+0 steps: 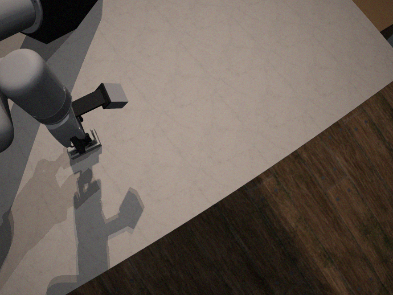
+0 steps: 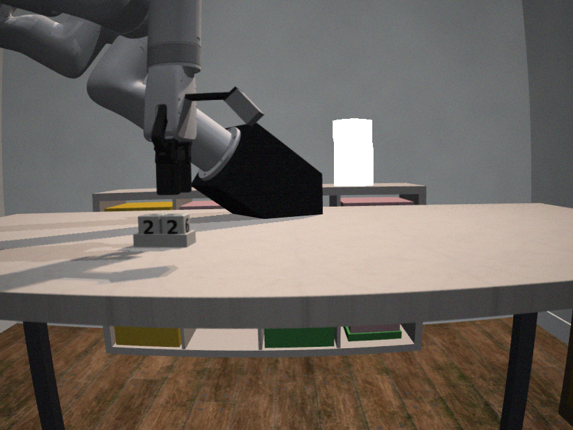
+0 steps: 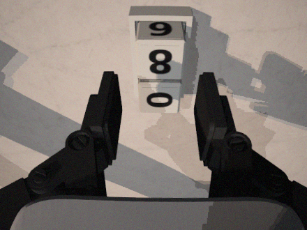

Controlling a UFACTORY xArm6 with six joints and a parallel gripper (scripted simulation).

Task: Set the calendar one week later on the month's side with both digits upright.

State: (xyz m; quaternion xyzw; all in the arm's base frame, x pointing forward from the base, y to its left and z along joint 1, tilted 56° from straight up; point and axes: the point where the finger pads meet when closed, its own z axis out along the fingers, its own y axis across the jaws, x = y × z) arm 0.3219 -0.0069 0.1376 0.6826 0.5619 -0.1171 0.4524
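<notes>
Right now my hand is 6 cm above the white cube. Also, from my hand: grey tray (1 cm behind, 2 cm to the right, 8 cm below).
</notes>
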